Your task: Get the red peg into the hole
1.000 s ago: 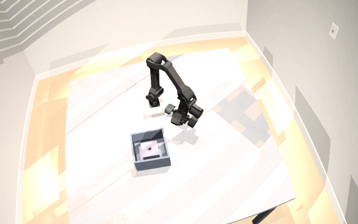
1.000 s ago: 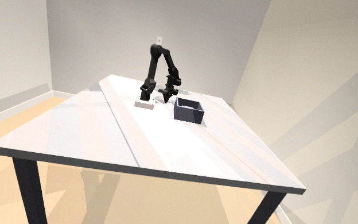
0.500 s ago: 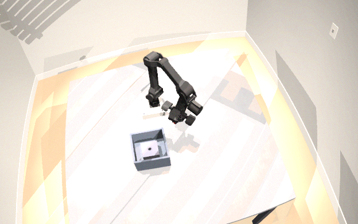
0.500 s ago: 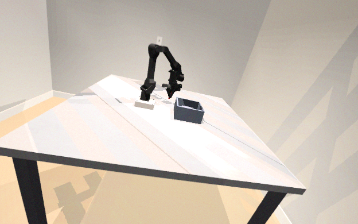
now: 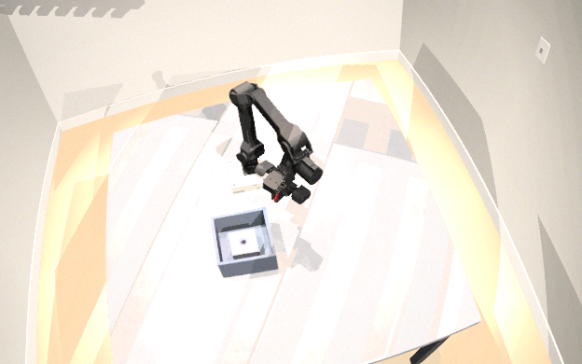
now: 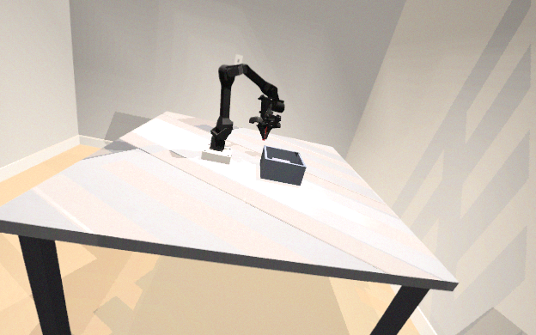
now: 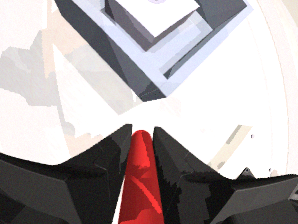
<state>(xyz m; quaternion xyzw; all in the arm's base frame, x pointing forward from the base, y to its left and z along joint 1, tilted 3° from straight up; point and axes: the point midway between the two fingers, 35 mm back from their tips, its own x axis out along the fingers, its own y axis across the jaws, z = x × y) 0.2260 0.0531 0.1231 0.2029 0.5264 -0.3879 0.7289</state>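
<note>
My gripper tip is now 9 cm short of the white plate, 13 cm to the left of it and 7 cm above it. Round my gripper tip: grey box: 9 cm ahead, 13 cm to the right, 9 cm below; then red peg: 1 cm behind, 2 cm to the left, 3 cm above.
</note>
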